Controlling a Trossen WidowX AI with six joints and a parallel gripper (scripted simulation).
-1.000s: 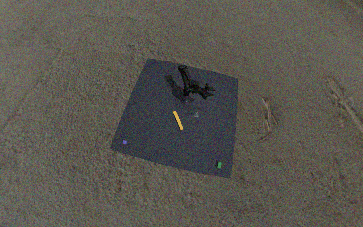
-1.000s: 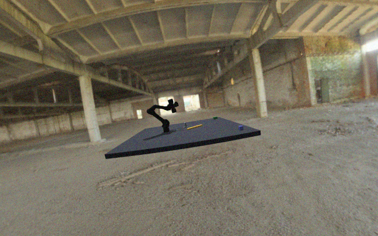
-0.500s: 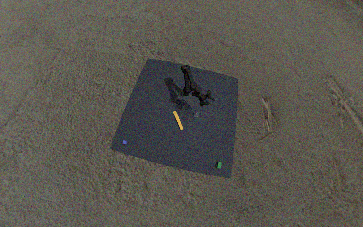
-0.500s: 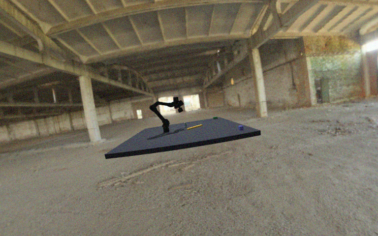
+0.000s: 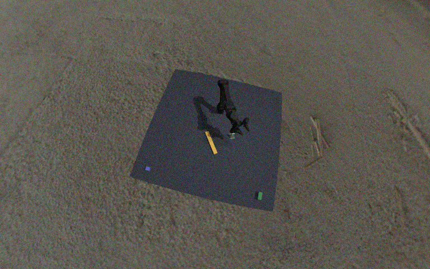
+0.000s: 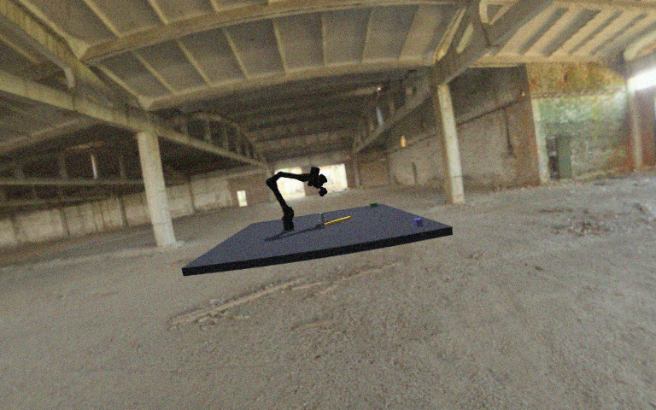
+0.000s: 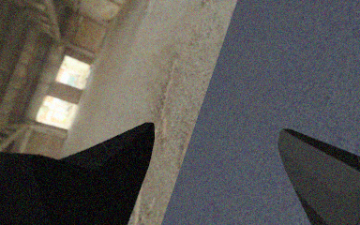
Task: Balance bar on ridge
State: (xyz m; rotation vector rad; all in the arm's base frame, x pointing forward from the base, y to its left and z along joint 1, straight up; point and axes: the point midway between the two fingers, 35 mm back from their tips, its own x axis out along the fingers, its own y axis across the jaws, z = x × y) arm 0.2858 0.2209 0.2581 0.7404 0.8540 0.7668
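Right now my gripper tip is 270 mm to the left of the yellow bar, 240 mm above it and 60 mm short of it. From my gripper tip the other things lie so: small purple block (750 mm to the right, 440 mm ahead, 230 mm below); small green block (440 mm ahead, 250 mm to the left, 230 mm below).
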